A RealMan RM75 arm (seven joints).
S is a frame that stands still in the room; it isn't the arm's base.
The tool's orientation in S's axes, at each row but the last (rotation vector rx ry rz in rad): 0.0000 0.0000 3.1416; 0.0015 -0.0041 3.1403; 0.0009 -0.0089 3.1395; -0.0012 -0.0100 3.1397; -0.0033 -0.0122 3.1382; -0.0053 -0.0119 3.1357; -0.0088 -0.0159 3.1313; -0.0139 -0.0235 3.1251
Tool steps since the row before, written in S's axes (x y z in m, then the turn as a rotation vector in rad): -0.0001 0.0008 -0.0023 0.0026 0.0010 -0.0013; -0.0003 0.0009 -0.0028 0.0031 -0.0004 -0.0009; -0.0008 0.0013 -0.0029 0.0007 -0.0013 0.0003; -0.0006 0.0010 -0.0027 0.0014 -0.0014 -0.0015; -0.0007 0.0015 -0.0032 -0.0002 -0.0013 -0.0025; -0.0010 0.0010 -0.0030 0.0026 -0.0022 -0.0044; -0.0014 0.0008 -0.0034 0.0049 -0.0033 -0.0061; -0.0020 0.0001 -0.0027 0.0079 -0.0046 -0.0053
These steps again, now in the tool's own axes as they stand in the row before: 0.0001 -0.0008 -0.0023 -0.0026 -0.0010 -0.0013; 0.0003 -0.0009 -0.0028 -0.0031 0.0004 -0.0009; 0.0008 -0.0013 -0.0029 -0.0007 0.0013 0.0003; 0.0006 -0.0010 -0.0027 -0.0014 0.0014 -0.0015; 0.0007 -0.0015 -0.0032 0.0002 0.0013 -0.0025; 0.0010 -0.0010 -0.0030 -0.0026 0.0022 -0.0044; 0.0014 -0.0008 -0.0034 -0.0049 0.0033 -0.0061; 0.0020 0.0000 -0.0027 -0.0079 0.0046 -0.0053
